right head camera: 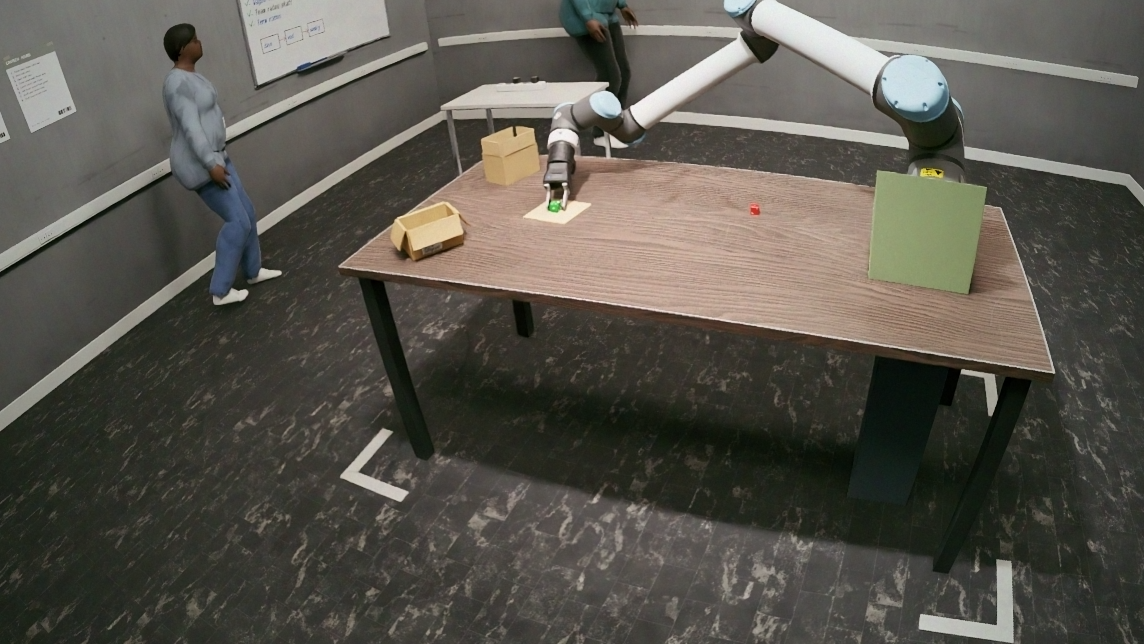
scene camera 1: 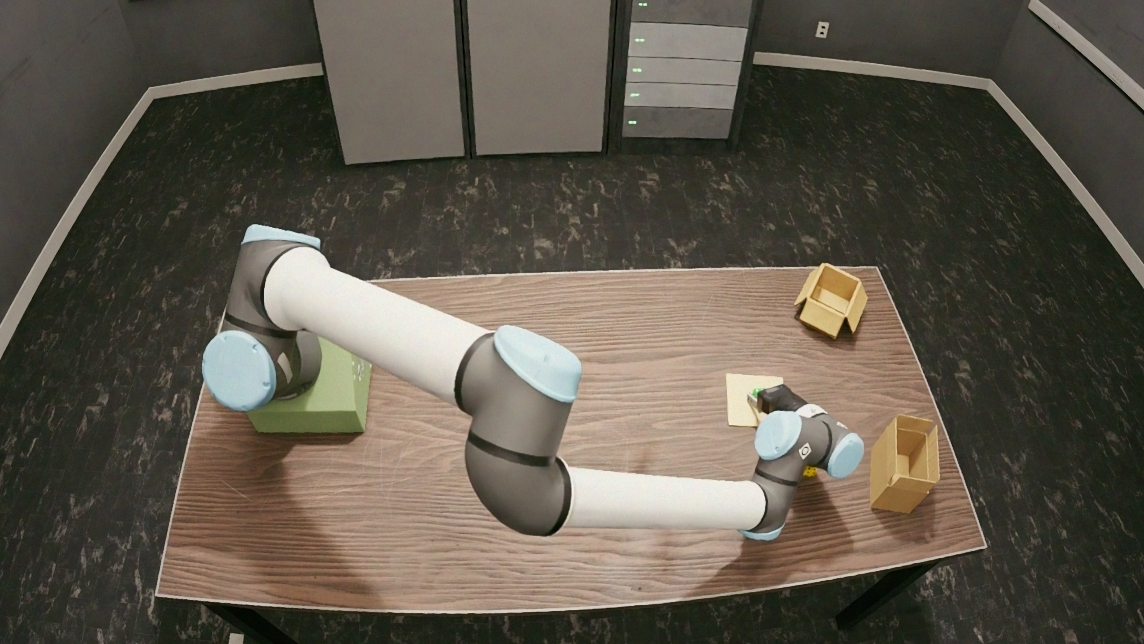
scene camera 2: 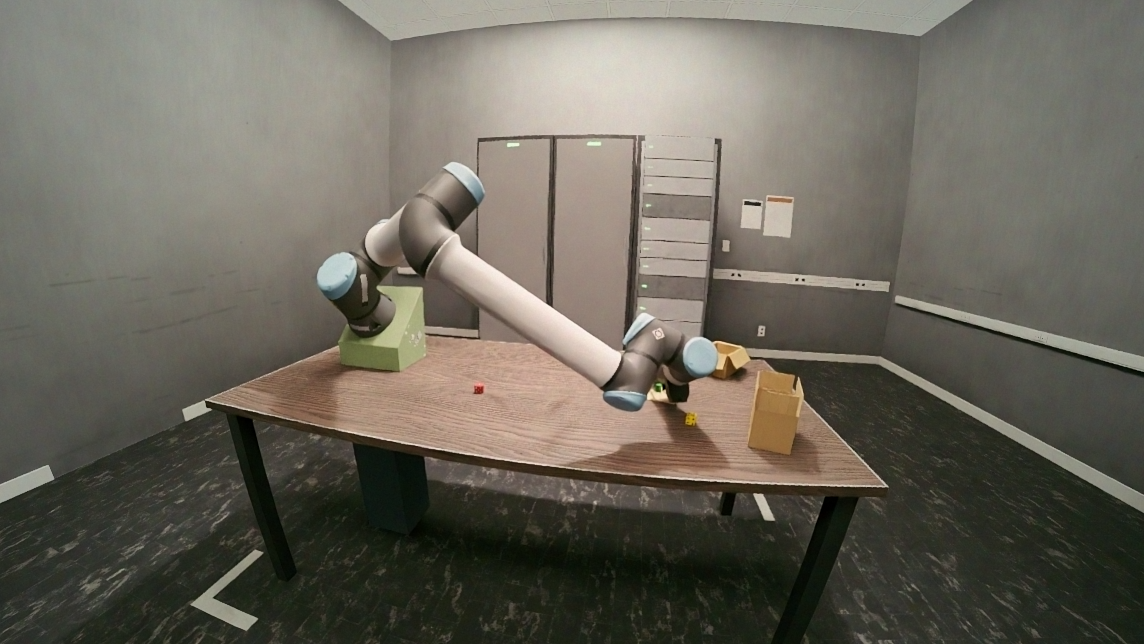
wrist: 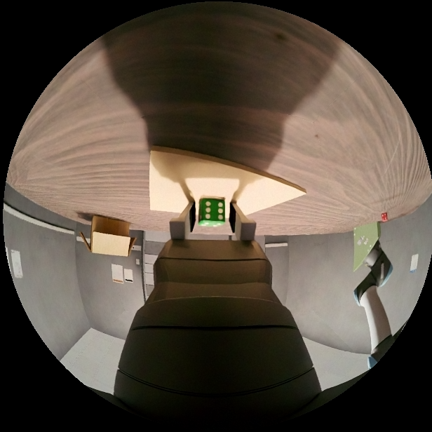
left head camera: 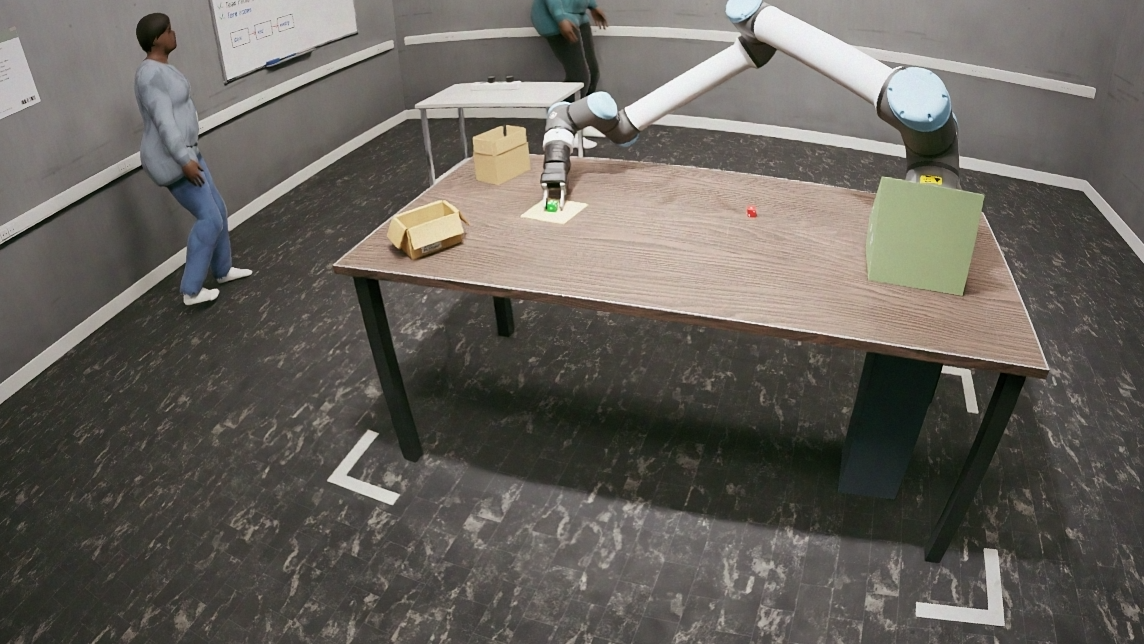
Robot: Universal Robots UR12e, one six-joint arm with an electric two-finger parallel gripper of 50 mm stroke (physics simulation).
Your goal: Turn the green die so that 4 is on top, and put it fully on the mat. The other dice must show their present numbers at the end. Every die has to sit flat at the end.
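Frame: origin at the arm's base, x ahead, y left, z up, level; millimetres.
Where they show: gripper, fingertip midpoint: [right head camera: 555,208] [scene camera 1: 756,394] [scene camera 2: 656,387] [left head camera: 553,208]; arm's base at its link origin: [right head camera: 935,204] [scene camera 2: 373,316] [left head camera: 932,209].
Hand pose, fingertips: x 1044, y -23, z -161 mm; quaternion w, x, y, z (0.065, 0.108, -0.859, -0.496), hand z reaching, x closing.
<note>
Things, the pixels of their top centre, and the offset from my fingertips.
- green die at its top centre: [scene camera 1: 760,392] [left head camera: 552,202] [right head camera: 554,202] [scene camera 2: 657,383] dx +3, dy -6, dz +16 mm
- cream mat at its top centre: [scene camera 1: 756,400] [left head camera: 554,210] [right head camera: 557,210] [scene camera 2: 656,391] dx +0, dy -11, dz -9 mm
- red die at its top centre: [right head camera: 754,205] [left head camera: 751,207] [scene camera 2: 479,384] dx -539, dy -139, dz +12 mm
- yellow die at its top centre: [scene camera 1: 811,466] [scene camera 2: 691,414] dx +86, dy -205, dz +12 mm
- open carton at its top centre: [scene camera 1: 836,289] [left head camera: 424,213] [right head camera: 425,215] [scene camera 2: 723,348] dx +261, dy +247, dz +77 mm
- taller carton at its top centre: [scene camera 1: 917,447] [scene camera 2: 779,382] [left head camera: 499,132] [right head camera: 507,134] dx +286, dy -254, dz +138 mm
The green die [left head camera: 552,206] [right head camera: 554,206] [scene camera 1: 756,392] [scene camera 2: 658,387] [wrist: 212,211] appears to rest on the cream mat [left head camera: 574,210] [right head camera: 576,210] [scene camera 1: 737,404] [wrist: 165,190], inside its edges. Its six-pip face is towards the wrist camera; a strip of an adjoining face shows below it, its number unreadable. My gripper [left head camera: 553,208] [wrist: 212,211] is open, tilted and low, with one finger on each side of the die and gaps in the wrist view. The red die [left head camera: 751,212] [right head camera: 754,209] [scene camera 2: 478,388] [wrist: 384,216] and the yellow die [scene camera 1: 810,472] [scene camera 2: 690,419] lie on the table.
An open carton [left head camera: 428,230] [scene camera 1: 830,300] and a taller carton [left head camera: 501,156] [scene camera 1: 904,464] [scene camera 2: 774,412] stand near the far end of the table from the arm's green base block [left head camera: 924,236] [scene camera 2: 384,344]. The yellow die is close to my wrist in scene camera 1.
</note>
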